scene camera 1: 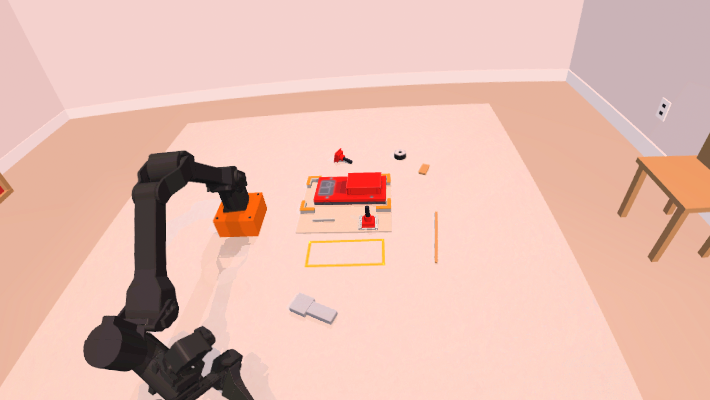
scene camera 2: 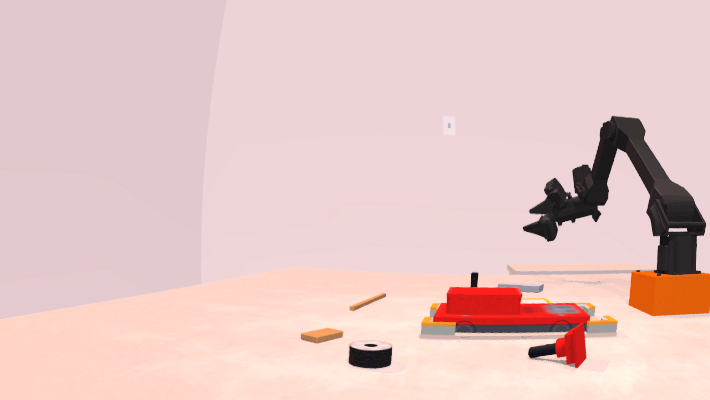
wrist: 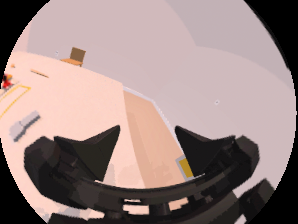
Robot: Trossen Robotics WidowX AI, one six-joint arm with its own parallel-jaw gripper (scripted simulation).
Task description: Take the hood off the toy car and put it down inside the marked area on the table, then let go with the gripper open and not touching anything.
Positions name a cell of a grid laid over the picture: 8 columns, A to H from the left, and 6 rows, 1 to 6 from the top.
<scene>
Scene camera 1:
red hood: E3
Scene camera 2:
my gripper: F4
red toy car: G5
red hood: F5
black wheel: E6
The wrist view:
my gripper: D4
</scene>
